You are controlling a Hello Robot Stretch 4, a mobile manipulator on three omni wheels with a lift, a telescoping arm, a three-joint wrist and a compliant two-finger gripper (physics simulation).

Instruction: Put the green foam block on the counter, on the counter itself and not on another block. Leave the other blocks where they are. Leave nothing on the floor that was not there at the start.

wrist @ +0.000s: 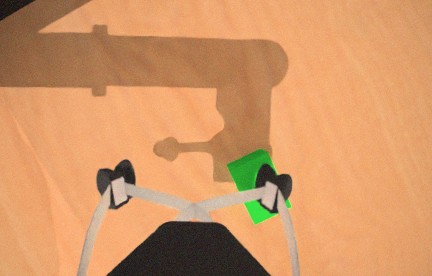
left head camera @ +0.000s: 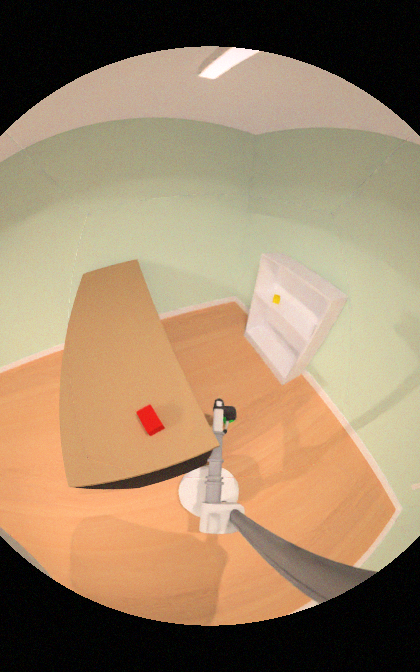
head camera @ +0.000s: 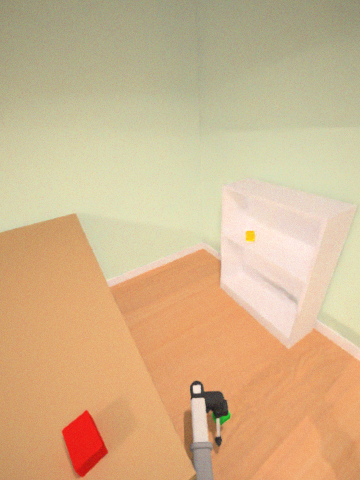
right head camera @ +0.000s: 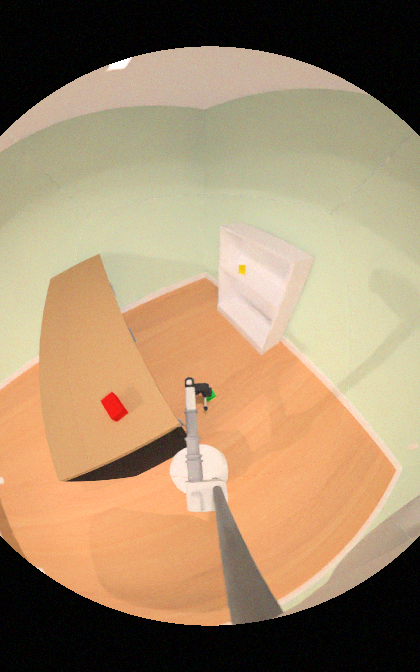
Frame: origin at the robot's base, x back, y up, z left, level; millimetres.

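Seen in the pictures: gripper, between the fingertips: (wrist: 196,177) (head camera: 216,425).
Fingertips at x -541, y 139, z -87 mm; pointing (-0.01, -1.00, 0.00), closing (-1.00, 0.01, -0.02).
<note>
Offsets run from my fingertips to a thing's middle. Level surfaces: height alone.
The green foam block @(dz -44, dx -93, dy -144 mm) (head camera: 225,416) (left head camera: 231,420) (right head camera: 212,396) (wrist: 244,176) lies on the wooden floor to the right of the counter @(dy +743 mm) (head camera: 50,325) (left head camera: 120,350) (right head camera: 85,340). My gripper (head camera: 218,441) (left head camera: 225,431) (right head camera: 205,408) (wrist: 196,177) is open and empty, pointing down above the floor. In the wrist view its right fingertip overlaps the green block and hides part of it; the block's upper left part shows between the fingertips. A red block @(dz +351, dx +262, dy +766 mm) (head camera: 82,442) (left head camera: 150,420) (right head camera: 113,406) lies on the counter. A yellow block @(dz -440, dx -1042, dy +500 mm) (head camera: 250,236) (left head camera: 276,299) (right head camera: 242,269) sits in the shelf unit.
The white shelf unit (head camera: 322,275) (left head camera: 318,340) (right head camera: 290,300) stands against the wall beyond the gripper. The counter's long edge runs close along the left of my arm (head camera: 199,422) (left head camera: 215,472) (right head camera: 192,425). The arm's shadow falls on the floor near the green block.
</note>
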